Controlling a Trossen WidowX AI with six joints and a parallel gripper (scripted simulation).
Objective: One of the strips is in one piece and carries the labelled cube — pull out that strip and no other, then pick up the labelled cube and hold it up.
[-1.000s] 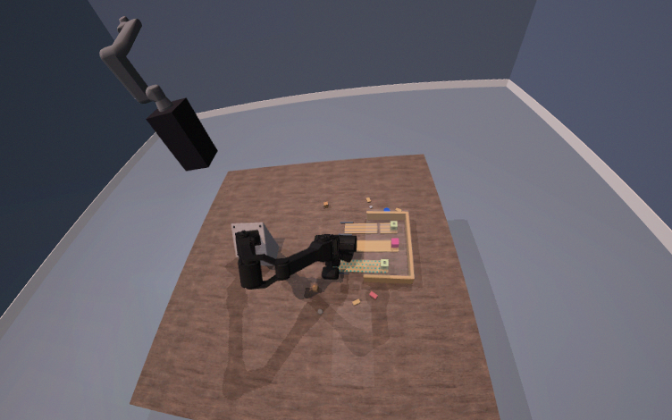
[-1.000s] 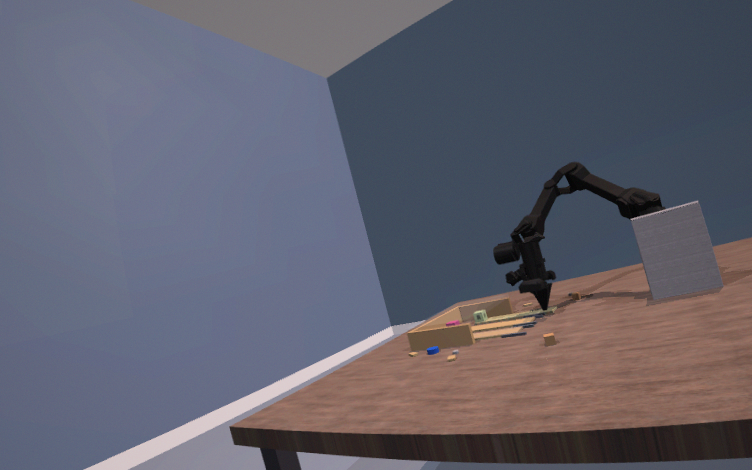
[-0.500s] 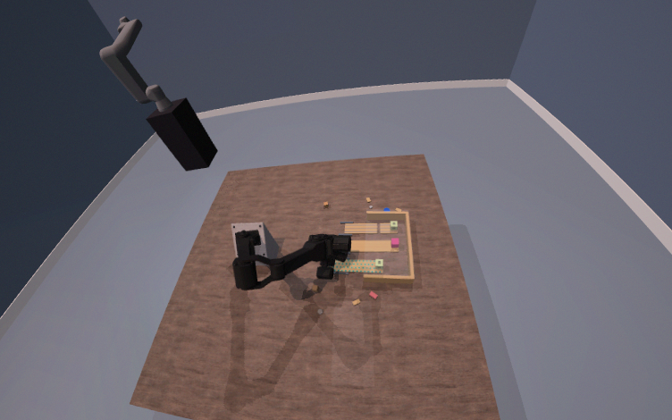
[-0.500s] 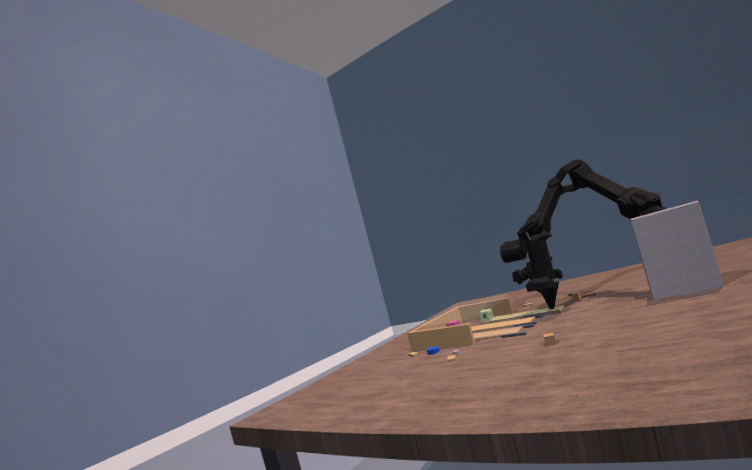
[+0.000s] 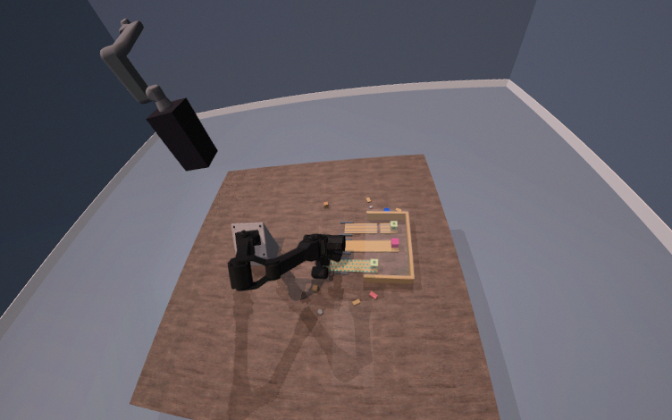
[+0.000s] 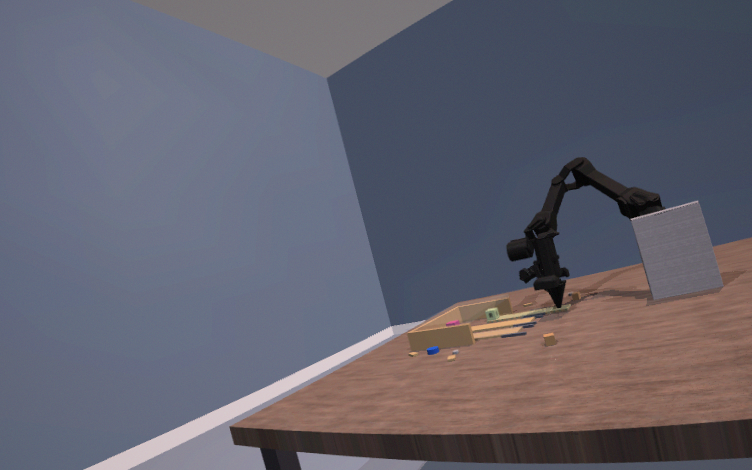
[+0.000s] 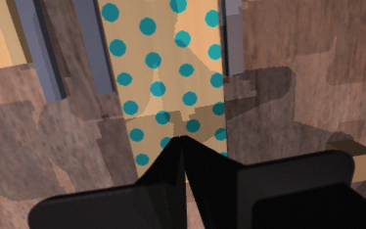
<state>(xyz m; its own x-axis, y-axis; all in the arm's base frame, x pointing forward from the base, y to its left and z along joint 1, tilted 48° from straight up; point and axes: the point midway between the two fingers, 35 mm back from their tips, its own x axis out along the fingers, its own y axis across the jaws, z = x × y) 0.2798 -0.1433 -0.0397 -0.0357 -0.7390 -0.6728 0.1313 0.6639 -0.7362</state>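
The strip lies 9 cm ahead of my gripper tip and 1 cm to the right of it.
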